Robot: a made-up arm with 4 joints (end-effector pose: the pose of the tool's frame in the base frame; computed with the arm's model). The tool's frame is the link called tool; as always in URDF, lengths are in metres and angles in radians.
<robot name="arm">
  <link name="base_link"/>
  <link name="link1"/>
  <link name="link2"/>
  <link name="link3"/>
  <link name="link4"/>
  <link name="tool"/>
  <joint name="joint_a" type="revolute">
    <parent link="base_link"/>
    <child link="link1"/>
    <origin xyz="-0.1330 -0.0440 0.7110" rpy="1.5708 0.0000 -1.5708"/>
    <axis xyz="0 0 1"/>
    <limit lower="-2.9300" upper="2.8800"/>
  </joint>
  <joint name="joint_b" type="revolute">
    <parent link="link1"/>
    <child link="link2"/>
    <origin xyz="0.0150 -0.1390 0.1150" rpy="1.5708 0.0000 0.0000"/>
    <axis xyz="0 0 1"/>
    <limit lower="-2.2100" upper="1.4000"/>
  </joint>
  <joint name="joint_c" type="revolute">
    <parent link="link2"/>
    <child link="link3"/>
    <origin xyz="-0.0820 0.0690 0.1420" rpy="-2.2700 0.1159 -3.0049"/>
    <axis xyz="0 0 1"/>
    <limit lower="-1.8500" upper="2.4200"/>
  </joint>
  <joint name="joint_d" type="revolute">
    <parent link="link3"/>
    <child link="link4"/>
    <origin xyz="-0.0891 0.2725 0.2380" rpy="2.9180 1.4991 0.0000"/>
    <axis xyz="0 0 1"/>
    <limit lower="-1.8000" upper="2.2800"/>
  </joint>
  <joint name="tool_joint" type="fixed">
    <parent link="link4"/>
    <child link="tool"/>
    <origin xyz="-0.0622 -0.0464 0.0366" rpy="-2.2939 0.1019 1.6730"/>
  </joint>
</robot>
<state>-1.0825 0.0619 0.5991 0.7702</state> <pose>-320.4 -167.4 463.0 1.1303 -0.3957 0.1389</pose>
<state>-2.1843 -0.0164 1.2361 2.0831</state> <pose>-218.5 303.7 617.1 -2.6654 0.0828 1.6045</pose>
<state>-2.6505 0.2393 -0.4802 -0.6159</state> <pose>-266.0 -133.4 594.1 1.9774 0.3491 1.6739</pose>
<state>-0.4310 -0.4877 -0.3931 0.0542</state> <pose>-321.9 -141.8 849.1 -0.2788 0.4373 0.6312</pose>
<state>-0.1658 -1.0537 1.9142 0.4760</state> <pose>75.3 104.0 404.0 1.4160 -0.1674 2.3018</pose>
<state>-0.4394 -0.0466 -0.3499 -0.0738</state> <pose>-313.1 -126.1 851.2 -0.0725 0.7281 0.3721</pose>
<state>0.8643 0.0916 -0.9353 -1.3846</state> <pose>-215.5 94.7 681.2 -0.3076 1.8857 -0.8998</pose>
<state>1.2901 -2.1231 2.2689 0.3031</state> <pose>-313.6 -301.4 296.5 -1.8547 -2.0700 -1.3717</pose>
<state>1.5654 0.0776 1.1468 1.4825</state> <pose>-250.8 -235.7 1028.3 -0.8309 -0.5926 0.5623</pose>
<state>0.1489 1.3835 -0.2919 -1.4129</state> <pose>-269.7 -40.0 790.5 1.0691 1.4121 -0.2627</pose>
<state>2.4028 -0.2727 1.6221 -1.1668</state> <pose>8.7 -85.1 962.2 0.6921 -2.9060 -0.6988</pose>
